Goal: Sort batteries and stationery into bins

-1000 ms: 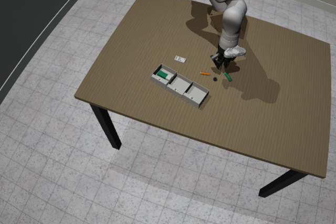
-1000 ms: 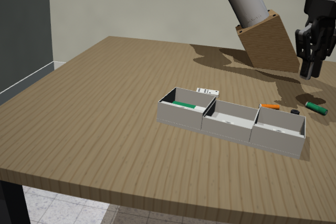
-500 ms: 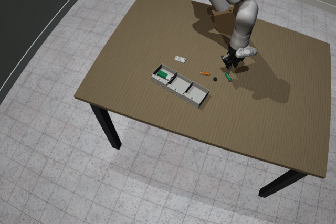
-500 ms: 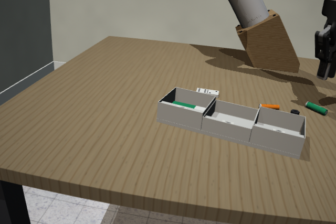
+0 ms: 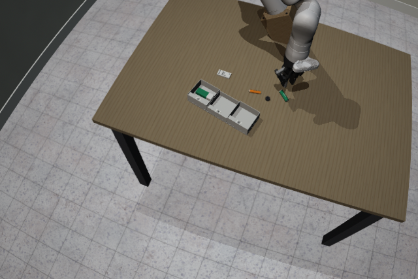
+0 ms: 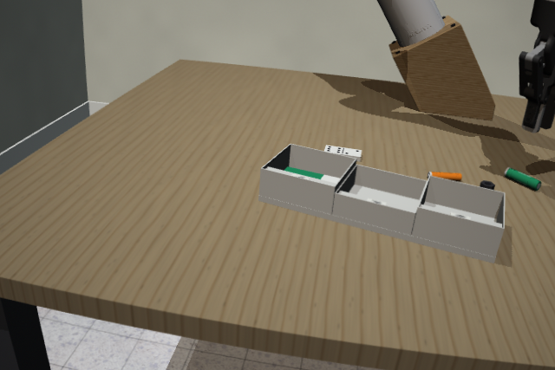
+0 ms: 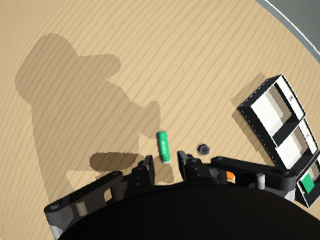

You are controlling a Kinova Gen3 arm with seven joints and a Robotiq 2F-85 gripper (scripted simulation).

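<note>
My hand is 90 mm above the green battery. From my hand the other things lie so: three joined grey bins (140 mm ahead, 190 mm to the right, 80 mm below); then black nut (40 mm ahead, 50 mm to the right, 90 mm below); then orange battery (20 mm ahead, 110 mm to the right, 90 mm below).
</note>
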